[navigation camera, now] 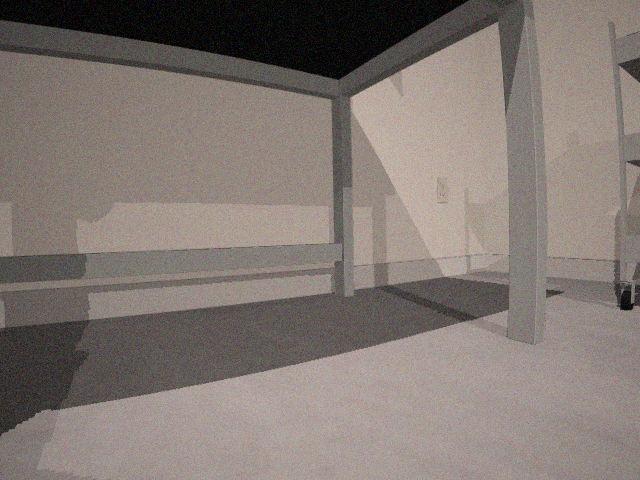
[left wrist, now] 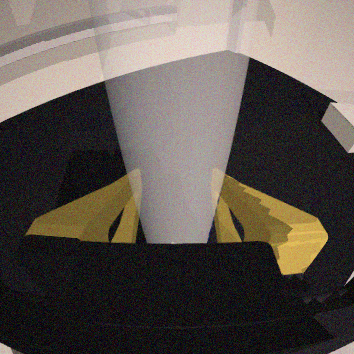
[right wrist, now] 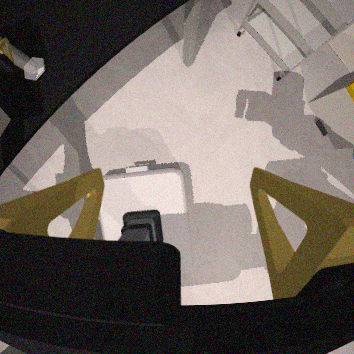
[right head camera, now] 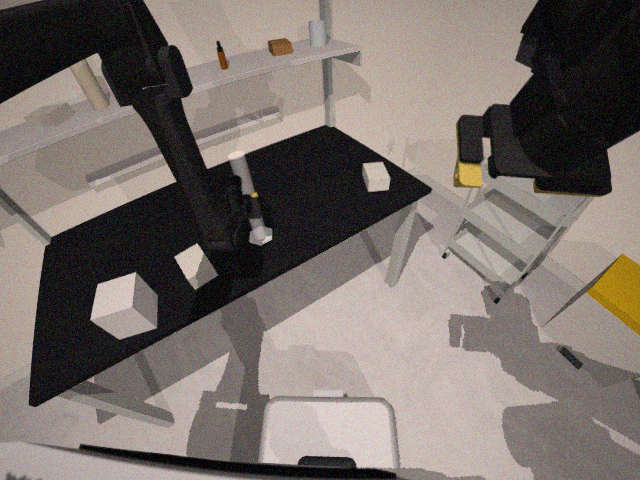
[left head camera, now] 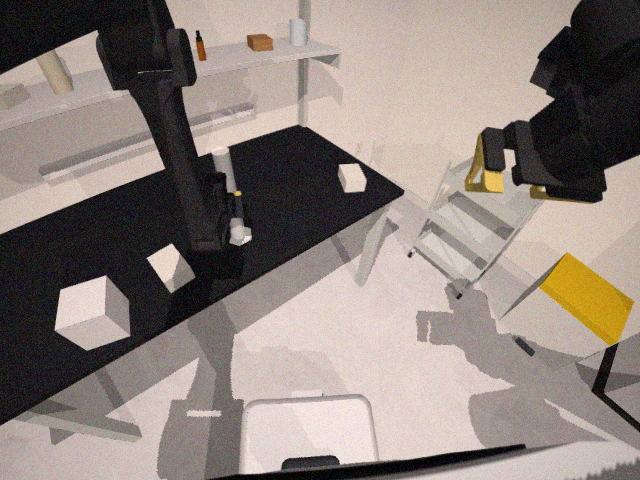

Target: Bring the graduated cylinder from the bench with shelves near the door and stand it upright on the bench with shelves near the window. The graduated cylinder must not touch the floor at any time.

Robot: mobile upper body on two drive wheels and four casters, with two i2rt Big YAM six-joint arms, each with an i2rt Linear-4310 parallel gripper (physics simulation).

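Frame: origin at the left arm's base, x back, y up, z left, level; millimetres.
Seen in the pictures: left gripper, fingertip midpoint: (left wrist: 175,176) (right wrist: 0,40) (right head camera: 250,194) (left head camera: 231,192); right gripper, fingertip midpoint: (right wrist: 176,175) (right head camera: 495,184) (left head camera: 499,190).
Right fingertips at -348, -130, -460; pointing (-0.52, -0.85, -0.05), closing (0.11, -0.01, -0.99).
Note:
A point is followed by its place in that frame, as x, y, z.
The graduated cylinder (left head camera: 225,167) {-723, -350, -12} (right head camera: 242,173) {-723, -360, -12} (left wrist: 175,125) {-719, -396, -2} is a clear grey tube with a white hexagonal foot; the foot also shows in the right wrist view. My left gripper (left head camera: 237,206) (right head camera: 253,206) {-756, -463, -2} (left wrist: 175,176) {-756, -463, -2} is shut on the cylinder, which leans slightly in the head views, foot down, over the black top of a bench with shelves (left head camera: 289,170) {-1143, -648, -172} (right head camera: 310,165) {-1190, -648, -153}. Whether the foot touches the bench top I cannot tell. My right gripper (left head camera: 516,191) {-348, -130, -460} (right head camera: 509,187) {-348, -130, -460} (right wrist: 176,175) {-348, -130, -460} is open and empty, off to the right of the bench.
White blocks (left head camera: 93,312) {-391, -518, 296} (left head camera: 170,267) {-575, -590, 177} (left head camera: 352,177) {-1009, -590, -431} stand on the bench. The shelf above holds an amber bottle (left head camera: 201,47) {-1150, -149, 113}, a brown box (left head camera: 259,42) {-1277, -160, -68} and a pale cylinder (left head camera: 297,32) {-1380, -141, -210}. A grey cart (right head camera: 535,266) {-1030, -1266, -1492} and a yellow-topped box (left head camera: 586,297) {-573, -960, -1648} stand at the right.

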